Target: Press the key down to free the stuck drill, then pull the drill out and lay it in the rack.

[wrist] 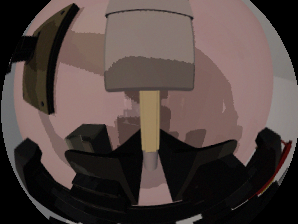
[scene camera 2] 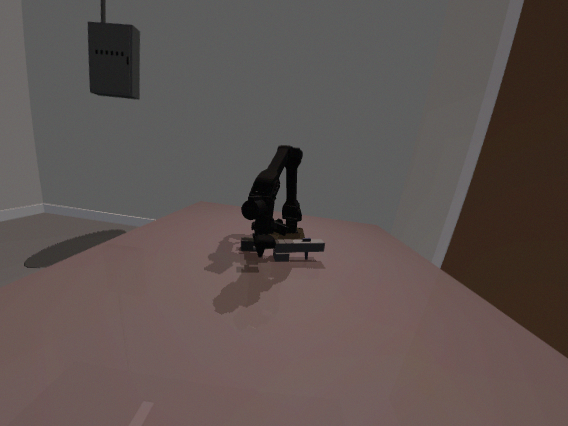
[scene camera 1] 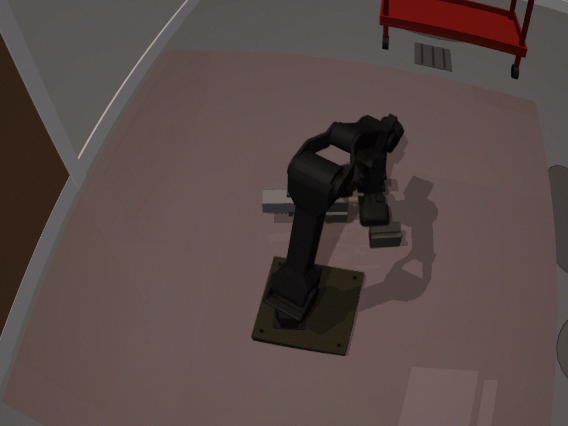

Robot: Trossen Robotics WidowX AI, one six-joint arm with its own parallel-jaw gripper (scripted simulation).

Labels:
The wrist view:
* my gripper: 149, 131
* tan drill: 149, 100
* rack: 93, 138

